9 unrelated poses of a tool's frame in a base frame.
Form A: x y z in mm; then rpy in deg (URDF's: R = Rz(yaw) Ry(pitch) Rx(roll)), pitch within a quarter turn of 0, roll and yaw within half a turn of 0.
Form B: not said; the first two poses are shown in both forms.
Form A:
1: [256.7 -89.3 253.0 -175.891 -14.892 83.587]
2: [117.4 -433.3 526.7 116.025 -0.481 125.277]
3: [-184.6 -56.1 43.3 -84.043 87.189 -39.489]
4: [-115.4 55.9 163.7 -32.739 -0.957 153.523]
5: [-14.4 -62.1 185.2 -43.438 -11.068 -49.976]
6: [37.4 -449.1 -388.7 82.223 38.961 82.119]
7: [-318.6 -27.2 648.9 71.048 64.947 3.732]
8: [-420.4 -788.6 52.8 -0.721 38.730 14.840]
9: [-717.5 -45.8 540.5 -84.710 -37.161 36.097]
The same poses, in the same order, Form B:
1:
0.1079 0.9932 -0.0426 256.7
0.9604 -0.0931 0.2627 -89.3
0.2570 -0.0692 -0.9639 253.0
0 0 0 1

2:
-0.5775 0.3625 0.7315 117.4
0.8163 0.2472 0.5220 -433.3
0.0084 0.8986 -0.4387 526.7
0 0 0 1

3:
0.0378 -0.7007 0.7125 -184.6
-0.0312 0.7118 0.7017 -56.1
-0.9988 -0.0488 0.0051 43.3
0 0 0 1

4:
-0.8950 -0.3831 -0.2285 -115.4
0.4458 -0.7489 -0.4904 55.9
0.0167 -0.5407 0.8410 163.7
0 0 0 1

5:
0.6311 0.6409 0.4369 -14.4
-0.7515 0.3659 0.5489 -62.1
0.1920 -0.6748 0.7126 185.2
0 0 0 1

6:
0.1066 -0.0486 0.9931 37.4
0.7702 0.6357 -0.0516 -449.1
-0.6288 0.7704 0.1052 -388.7
0 0 0 1

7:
0.4226 0.8339 0.3552 -318.6
0.0276 0.3799 -0.9246 -27.2
-0.9059 0.4005 0.1375 648.9
0 0 0 1

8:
0.7541 -0.2637 0.6015 -420.4
0.1998 0.9646 0.1724 -788.6
-0.6257 -0.0098 0.7800 52.8
0 0 0 1

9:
0.6439 0.4317 -0.6316 -717.5
0.4695 0.4289 0.7718 -45.8
0.6041 -0.7935 0.0735 540.5
0 0 0 1

